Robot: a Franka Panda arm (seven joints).
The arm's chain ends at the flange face. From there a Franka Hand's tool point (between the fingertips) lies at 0.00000 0.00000 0.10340 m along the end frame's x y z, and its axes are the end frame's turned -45 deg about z.
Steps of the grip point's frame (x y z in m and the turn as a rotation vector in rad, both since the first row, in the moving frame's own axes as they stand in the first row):
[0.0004, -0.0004, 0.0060, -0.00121, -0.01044, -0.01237]
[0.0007, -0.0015, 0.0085, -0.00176, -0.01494, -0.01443]
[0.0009, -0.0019, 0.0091, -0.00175, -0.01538, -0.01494]
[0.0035, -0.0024, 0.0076, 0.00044, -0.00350, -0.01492]
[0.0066, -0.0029, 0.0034, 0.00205, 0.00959, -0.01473]
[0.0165, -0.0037, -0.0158, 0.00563, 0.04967, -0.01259]
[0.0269, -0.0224, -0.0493, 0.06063, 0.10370, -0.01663]
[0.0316, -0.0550, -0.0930, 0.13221, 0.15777, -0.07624]
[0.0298, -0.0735, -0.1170, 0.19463, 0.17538, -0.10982]
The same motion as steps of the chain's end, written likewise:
[0.0007, -0.0014, 0.0060, -0.00824, -0.00653, -0.01237]
[0.0004, -0.0028, 0.0085, -0.01181, -0.00932, -0.01443]
[0.0003, -0.0032, 0.0091, -0.01211, -0.00964, -0.01494]
[0.0011, -0.0044, 0.0076, -0.00216, -0.00279, -0.01492]
[0.0021, -0.0059, 0.0034, 0.00823, 0.00533, -0.01473]
[0.0059, -0.0102, -0.0157, 0.03910, 0.03114, -0.01259]
[0.0001, -0.0228, -0.0486, 0.11620, 0.03046, -0.01663]
[-0.0176, -0.0401, -0.0908, 0.20505, 0.01807, -0.07624]
[-0.0280, -0.0464, -0.1135, 0.26164, -0.01361, -0.10982]

